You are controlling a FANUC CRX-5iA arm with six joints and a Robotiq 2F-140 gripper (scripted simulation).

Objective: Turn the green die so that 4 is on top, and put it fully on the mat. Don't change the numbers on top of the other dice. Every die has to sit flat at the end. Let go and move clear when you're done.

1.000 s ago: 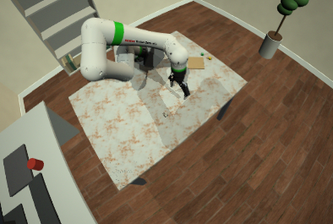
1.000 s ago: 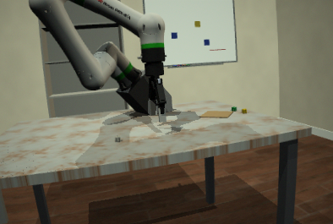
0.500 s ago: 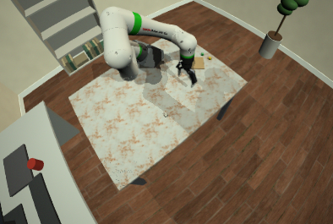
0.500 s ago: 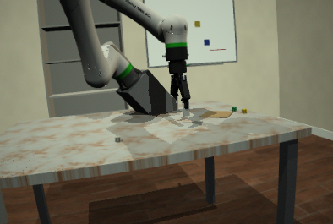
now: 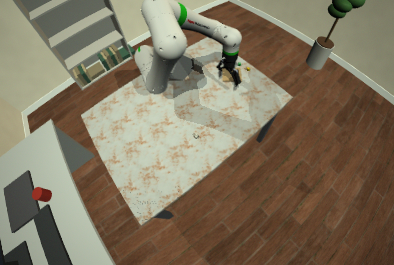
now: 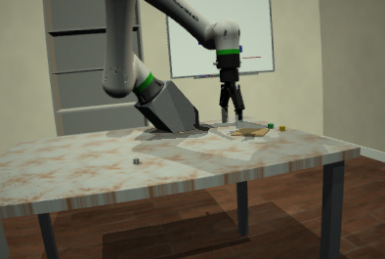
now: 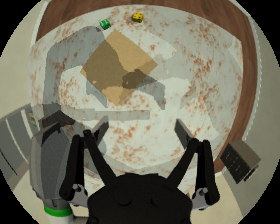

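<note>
Right now the green die is 240 mm to the left of my hand, 60 mm behind it and 50 mm below it. From my hand the other things lie so: tan mat (120 mm to the left, 60 mm below, 50 mm behind); grey die (420 mm to the right, 100 mm ahead, 50 mm below); yellow die (240 mm to the left, 50 mm below, 20 mm ahead).
</note>
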